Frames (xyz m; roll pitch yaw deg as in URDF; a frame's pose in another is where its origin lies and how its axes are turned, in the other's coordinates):
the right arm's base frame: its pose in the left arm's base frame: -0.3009 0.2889 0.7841 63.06 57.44 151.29
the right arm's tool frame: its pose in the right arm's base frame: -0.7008 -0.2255 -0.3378 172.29 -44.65 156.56
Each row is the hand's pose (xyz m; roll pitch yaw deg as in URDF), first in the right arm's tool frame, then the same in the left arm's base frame.
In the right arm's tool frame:
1: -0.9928 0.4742 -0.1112 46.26 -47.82 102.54
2: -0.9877 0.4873 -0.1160 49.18 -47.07 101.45
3: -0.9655 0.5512 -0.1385 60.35 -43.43 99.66
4: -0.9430 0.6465 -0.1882 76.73 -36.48 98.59
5: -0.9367 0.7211 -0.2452 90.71 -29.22 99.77
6: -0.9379 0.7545 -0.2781 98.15 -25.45 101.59
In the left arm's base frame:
1: -0.3788 -0.5242 0.2932 -15.35 -16.23 -142.91
2: -0.3904 -0.5152 0.2956 -12.94 -16.52 -143.96
3: -0.4472 -0.4732 0.3054 -1.93 -15.94 -147.93
4: -0.5310 -0.4023 0.3026 15.47 -13.37 -154.66
5: -0.5955 -0.3372 0.2815 31.24 -8.92 -160.59
6: -0.6238 -0.3038 0.2648 39.82 -5.59 -163.00

